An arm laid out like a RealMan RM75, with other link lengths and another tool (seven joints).
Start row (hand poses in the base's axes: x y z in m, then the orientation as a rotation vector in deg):
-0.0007 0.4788 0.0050 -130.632 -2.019 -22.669
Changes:
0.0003 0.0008 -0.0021 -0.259 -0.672 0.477
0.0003 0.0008 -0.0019 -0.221 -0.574 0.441
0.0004 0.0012 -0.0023 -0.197 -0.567 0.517
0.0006 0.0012 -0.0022 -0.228 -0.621 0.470
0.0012 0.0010 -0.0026 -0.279 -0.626 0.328
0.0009 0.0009 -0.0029 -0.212 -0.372 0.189
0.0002 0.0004 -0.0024 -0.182 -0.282 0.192
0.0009 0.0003 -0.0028 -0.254 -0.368 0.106
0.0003 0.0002 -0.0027 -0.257 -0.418 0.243
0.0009 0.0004 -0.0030 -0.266 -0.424 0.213
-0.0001 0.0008 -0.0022 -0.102 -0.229 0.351
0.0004 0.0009 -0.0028 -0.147 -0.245 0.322
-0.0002 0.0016 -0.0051 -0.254 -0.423 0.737
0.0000 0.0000 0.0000 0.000 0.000 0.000
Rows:
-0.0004 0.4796 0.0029 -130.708 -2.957 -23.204
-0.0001 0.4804 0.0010 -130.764 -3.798 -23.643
0.0003 0.4816 -0.0013 -130.784 -4.717 -24.032
0.0009 0.4828 -0.0035 -130.825 -5.618 -24.509
0.0021 0.4838 -0.0061 -130.930 -6.373 -25.067
0.0030 0.4847 -0.0090 -131.037 -6.826 -25.403
0.0032 0.4851 -0.0114 -131.130 -7.231 -25.634
0.0041 0.4854 -0.0142 -131.289 -7.599 -26.010
0.0044 0.4856 -0.0169 -131.417 -8.150 -26.374
0.0053 0.4860 -0.0199 -131.556 -8.673 -26.761
0.0052 0.4868 -0.0221 -131.548 -9.214 -26.848
0.0056 0.4877 -0.0249 -131.584 -9.742 -26.969
0.0054 0.4893 -0.0300 -131.609 -10.861 -27.084
0.0054 0.4893 -0.0300 -131.609 -10.861 -27.084

